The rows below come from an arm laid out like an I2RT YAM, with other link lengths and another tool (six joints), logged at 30 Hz.
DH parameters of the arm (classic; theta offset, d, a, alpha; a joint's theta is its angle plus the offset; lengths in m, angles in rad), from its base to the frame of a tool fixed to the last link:
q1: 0 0.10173 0.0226 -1.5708
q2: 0 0 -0.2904 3.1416
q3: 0.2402 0 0.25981 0
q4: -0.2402 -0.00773 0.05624 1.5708
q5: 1.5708 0.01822 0 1.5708
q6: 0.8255 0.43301 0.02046 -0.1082
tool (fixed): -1.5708 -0.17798 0 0
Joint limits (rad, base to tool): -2.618..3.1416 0..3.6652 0..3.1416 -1.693..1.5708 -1.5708..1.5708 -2.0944..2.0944
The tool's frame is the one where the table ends.
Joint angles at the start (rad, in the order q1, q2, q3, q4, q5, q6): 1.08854, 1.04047, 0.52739, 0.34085, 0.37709, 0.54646
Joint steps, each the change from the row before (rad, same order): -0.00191, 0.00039, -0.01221, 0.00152, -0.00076, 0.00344; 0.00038, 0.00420, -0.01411, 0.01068, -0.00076, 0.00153; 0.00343, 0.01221, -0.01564, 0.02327, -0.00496, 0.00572; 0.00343, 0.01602, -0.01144, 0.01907, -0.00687, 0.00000; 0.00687, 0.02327, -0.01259, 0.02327, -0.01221, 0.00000; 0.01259, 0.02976, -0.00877, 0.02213, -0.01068, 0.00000; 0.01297, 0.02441, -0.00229, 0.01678, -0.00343, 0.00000; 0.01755, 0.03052, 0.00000, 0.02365, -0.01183, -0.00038
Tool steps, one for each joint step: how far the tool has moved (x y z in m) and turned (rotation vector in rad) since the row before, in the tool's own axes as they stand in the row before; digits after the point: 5 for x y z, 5 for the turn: -0.00057, 0.00649, -0.00045, -0.01042, -0.00094, 0.00081; -0.00158, 0.00594, 0.00029, -0.00682, -0.00248, -0.00060; -0.00432, 0.00547, 0.00191, -0.00199, -0.00894, 0.00367; -0.00484, 0.00554, 0.00255, -0.00590, -0.01147, -0.00303; -0.00817, 0.00690, 0.00375, -0.00813, -0.02071, -0.00490; -0.01046, 0.00698, 0.00464, -0.01075, -0.02526, -0.00708; -0.00799, 0.00349, 0.00385, -0.00583, -0.01731, -0.00559; -0.01211, 0.00164, 0.00536, -0.00033, -0.02930, -0.00666
